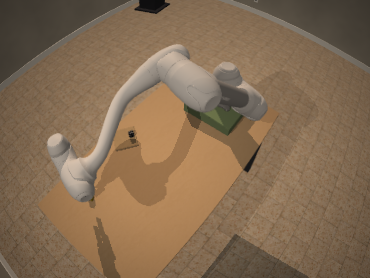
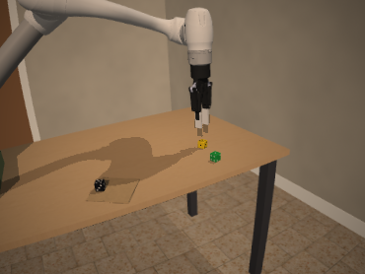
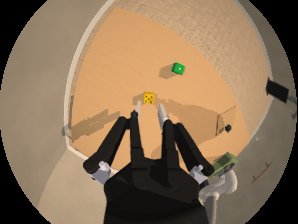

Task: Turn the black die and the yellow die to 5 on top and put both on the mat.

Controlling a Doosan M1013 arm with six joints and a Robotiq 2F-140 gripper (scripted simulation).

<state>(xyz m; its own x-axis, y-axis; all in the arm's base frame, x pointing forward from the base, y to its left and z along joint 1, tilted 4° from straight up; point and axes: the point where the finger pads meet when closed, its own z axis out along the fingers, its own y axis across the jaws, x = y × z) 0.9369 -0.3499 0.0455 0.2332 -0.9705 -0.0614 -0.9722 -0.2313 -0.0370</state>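
Right now my hand is 110 mm above the yellow die. Also, from my hand: black die 470 mm behind, 110 mm below, 10 mm to the right; mat 430 mm behind, 120 mm below, 40 mm to the right; green die 120 mm to the right, 110 mm below, 50 mm behind.
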